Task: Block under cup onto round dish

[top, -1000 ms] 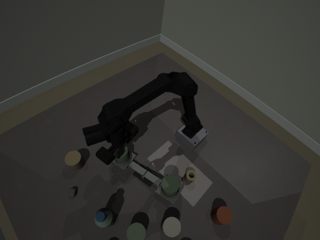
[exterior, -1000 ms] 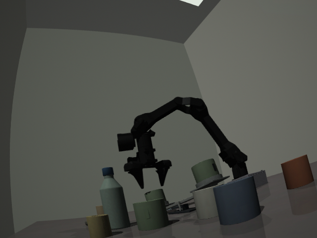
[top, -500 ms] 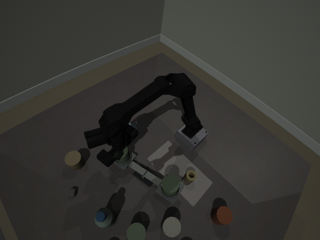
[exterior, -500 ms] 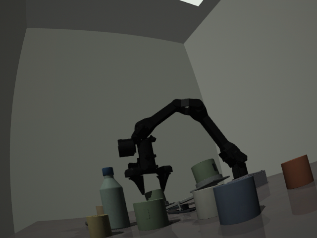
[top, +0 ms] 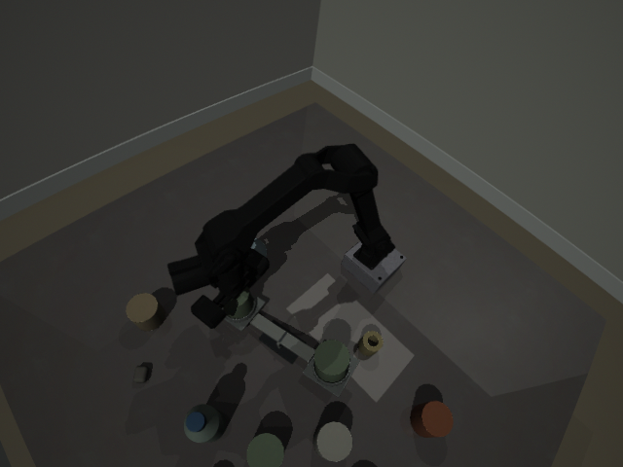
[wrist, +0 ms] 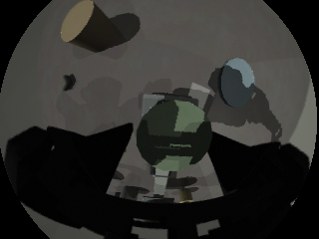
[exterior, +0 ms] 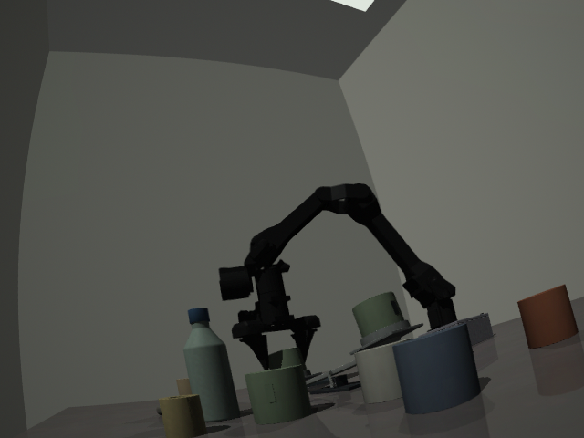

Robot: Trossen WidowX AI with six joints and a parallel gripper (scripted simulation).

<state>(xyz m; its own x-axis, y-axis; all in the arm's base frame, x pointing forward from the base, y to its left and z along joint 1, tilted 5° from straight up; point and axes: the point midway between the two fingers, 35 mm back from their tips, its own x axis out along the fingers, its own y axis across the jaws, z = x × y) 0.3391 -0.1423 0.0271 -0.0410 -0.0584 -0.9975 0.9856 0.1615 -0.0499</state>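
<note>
My gripper tip is now 20 mm above the teal block. From my gripper tip the other things lie so: balance: 20 mm behind, 140 mm to the left, 20 mm below; then tan cylinder: 180 mm ahead, 140 mm to the right, 20 mm below; then round light-blue dish: 130 mm behind, 100 mm to the right, 60 mm below.
</note>
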